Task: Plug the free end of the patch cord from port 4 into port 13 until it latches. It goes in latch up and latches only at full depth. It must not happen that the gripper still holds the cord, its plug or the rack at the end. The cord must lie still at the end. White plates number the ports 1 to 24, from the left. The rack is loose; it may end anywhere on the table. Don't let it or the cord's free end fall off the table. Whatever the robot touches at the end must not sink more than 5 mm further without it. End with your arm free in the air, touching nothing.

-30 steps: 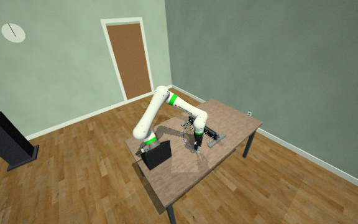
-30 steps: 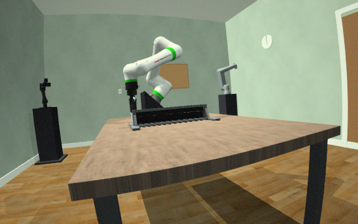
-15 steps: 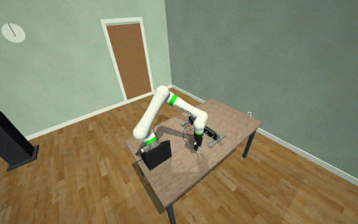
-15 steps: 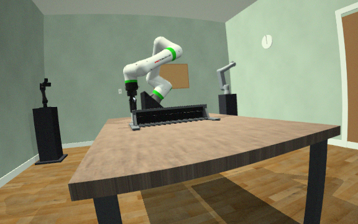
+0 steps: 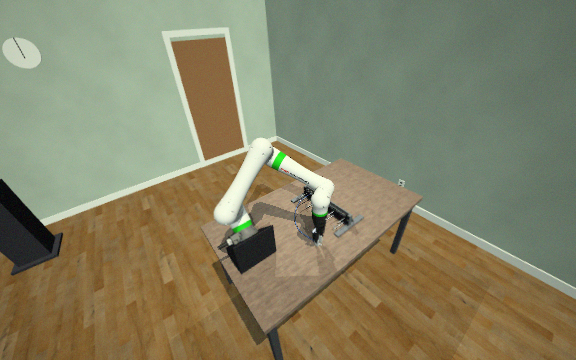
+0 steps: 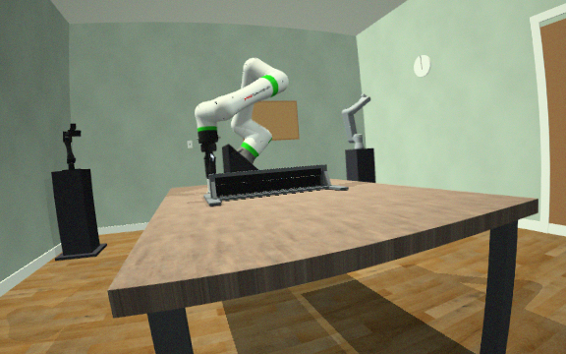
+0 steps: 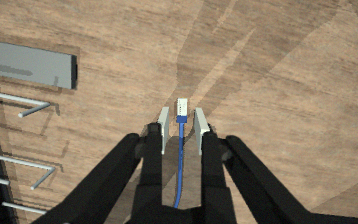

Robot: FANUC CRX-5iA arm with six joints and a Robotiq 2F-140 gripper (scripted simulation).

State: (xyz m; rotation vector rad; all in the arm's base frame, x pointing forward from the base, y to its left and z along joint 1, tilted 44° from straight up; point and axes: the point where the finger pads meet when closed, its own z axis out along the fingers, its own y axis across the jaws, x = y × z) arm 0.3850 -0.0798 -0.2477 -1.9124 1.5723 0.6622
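Right now the free end of patch cord is 3 cm below my hand and 1 cm to the right of it.
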